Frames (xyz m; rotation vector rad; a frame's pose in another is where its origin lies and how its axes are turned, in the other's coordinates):
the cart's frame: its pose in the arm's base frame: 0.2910 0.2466 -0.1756 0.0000 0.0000 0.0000
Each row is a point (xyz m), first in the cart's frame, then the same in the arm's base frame.
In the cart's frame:
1: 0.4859 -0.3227 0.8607
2: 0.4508 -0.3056 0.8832
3: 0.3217 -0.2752 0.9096
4: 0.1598 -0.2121 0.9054
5: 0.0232 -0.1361 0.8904
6: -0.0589 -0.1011 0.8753
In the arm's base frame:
1: 0.7769 -0.0761 0.6851
2: 0.7418 -0.0590 0.7076
3: 0.6127 -0.0286 0.7340
4: 0.4508 0.0345 0.7298
5: 0.3142 0.1105 0.7148
6: 0.2321 0.1455 0.6997

